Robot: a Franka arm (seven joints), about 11 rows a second.
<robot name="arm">
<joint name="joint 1" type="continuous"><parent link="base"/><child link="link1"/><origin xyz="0 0 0.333"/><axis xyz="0 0 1"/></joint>
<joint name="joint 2" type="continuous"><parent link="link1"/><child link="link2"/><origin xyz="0 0 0"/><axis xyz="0 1 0"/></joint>
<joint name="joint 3" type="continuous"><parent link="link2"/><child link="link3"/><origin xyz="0 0 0.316"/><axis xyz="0 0 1"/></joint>
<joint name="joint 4" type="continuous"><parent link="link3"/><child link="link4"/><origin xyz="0.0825 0 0"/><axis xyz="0 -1 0"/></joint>
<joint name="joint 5" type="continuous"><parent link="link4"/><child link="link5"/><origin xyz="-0.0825 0 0.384"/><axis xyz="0 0 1"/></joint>
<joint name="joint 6" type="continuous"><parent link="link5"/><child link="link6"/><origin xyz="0 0 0"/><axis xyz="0 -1 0"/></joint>
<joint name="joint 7" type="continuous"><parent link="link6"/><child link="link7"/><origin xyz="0.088 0 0"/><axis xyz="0 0 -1"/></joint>
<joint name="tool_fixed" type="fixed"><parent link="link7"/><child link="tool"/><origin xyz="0 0 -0.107" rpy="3.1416 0 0"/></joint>
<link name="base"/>
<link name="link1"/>
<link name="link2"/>
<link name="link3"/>
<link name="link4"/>
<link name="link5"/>
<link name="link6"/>
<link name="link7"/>
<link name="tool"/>
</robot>
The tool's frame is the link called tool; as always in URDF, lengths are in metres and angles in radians. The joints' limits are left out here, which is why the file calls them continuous.
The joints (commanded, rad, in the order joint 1, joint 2, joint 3, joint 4, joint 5, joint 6, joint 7), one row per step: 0.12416, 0.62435, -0.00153, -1.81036, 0.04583, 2.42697, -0.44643; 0.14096, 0.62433, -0.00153, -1.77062, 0.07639, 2.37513, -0.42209; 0.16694, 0.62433, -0.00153, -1.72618, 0.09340, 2.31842, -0.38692; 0.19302, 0.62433, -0.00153, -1.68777, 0.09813, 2.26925, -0.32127; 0.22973, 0.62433, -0.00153, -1.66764, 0.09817, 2.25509, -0.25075; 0.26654, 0.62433, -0.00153, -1.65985, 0.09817, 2.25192, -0.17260; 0.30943, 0.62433, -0.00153, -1.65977, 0.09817, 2.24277, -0.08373; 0.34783, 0.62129, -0.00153, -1.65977, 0.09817, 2.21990, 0.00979; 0.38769, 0.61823, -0.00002, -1.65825, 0.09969, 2.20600, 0.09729; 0.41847, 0.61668, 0.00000, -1.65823, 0.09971, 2.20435, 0.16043; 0.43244, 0.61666, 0.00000, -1.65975, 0.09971, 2.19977, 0.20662; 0.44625, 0.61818, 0.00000, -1.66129, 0.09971, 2.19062, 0.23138; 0.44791, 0.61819, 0.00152, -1.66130, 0.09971, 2.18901, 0.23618; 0.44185, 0.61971, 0.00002, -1.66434, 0.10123, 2.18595, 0.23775
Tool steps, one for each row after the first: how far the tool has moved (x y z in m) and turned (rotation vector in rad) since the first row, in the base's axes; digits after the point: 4 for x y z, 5 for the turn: 0.0063, 0.0126, 0.0116, 0.02046, 0.01577, -0.02826; 0.0119, 0.0318, 0.0251, 0.03248, 0.03195, -0.04633; 0.0152, 0.0510, 0.0371, 0.03434, 0.04706, -0.08579; 0.0143, 0.0764, 0.0444, 0.03367, 0.04533, -0.11835; 0.0101, 0.1011, 0.0475, 0.03204, 0.04515, -0.15924; 0.0007, 0.1289, 0.0468, 0.02512, 0.05827, -0.20463; -0.0100, 0.1531, 0.0470, 0.01265, 0.08082, -0.25833; -0.0210, 0.1790, 0.0486, 0.00452, 0.09358, -0.30466; -0.0293, 0.1981, 0.0495, -0.00025, 0.09576, -0.33681; -0.0342, 0.2064, 0.0485, -0.00671, 0.10231, -0.36873; -0.0397, 0.2142, 0.0461, -0.01565, 0.11312, -0.37919; -0.0408, 0.2160, 0.0460, -0.01629, 0.11511, -0.38094; -0.0399, 0.2110, 0.0434, -0.02009, 0.12168, -0.39067
